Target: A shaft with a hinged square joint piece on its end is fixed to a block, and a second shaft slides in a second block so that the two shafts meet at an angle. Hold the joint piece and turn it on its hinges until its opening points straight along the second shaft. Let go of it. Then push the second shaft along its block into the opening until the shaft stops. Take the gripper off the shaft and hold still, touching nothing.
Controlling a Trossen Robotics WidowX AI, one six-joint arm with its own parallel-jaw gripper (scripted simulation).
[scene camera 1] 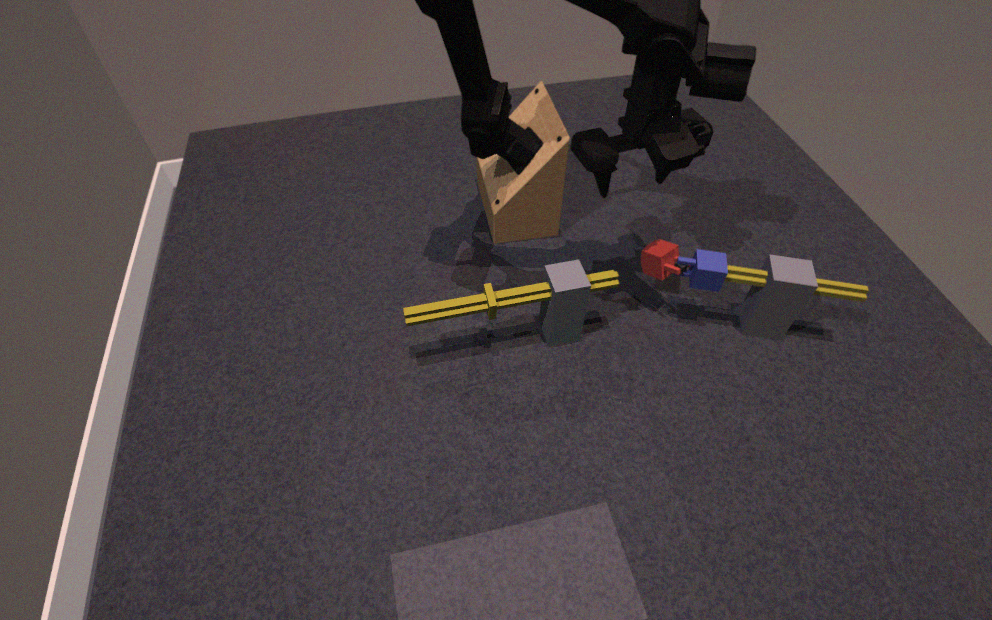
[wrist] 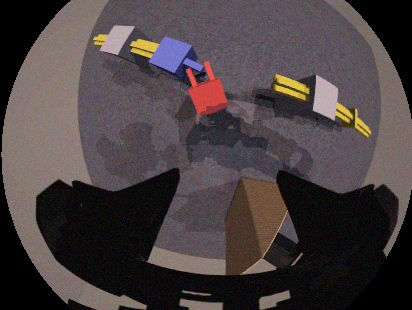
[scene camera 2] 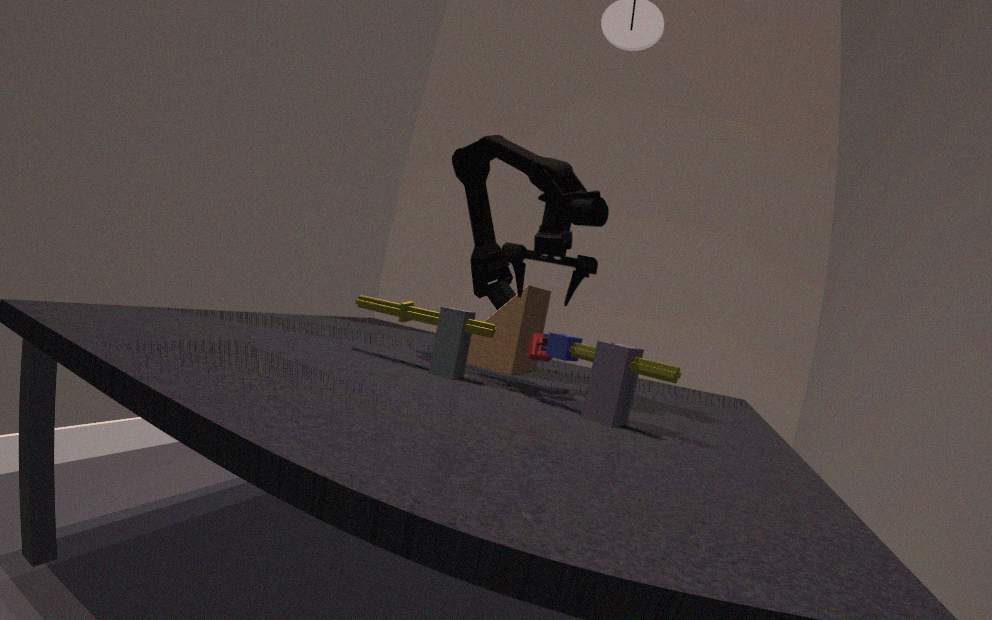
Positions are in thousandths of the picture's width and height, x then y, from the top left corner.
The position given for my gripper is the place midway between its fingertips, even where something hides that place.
My gripper shows in scene camera 1 (637, 306), in the wrist view (557, 563) and in scene camera 2 (547, 486).
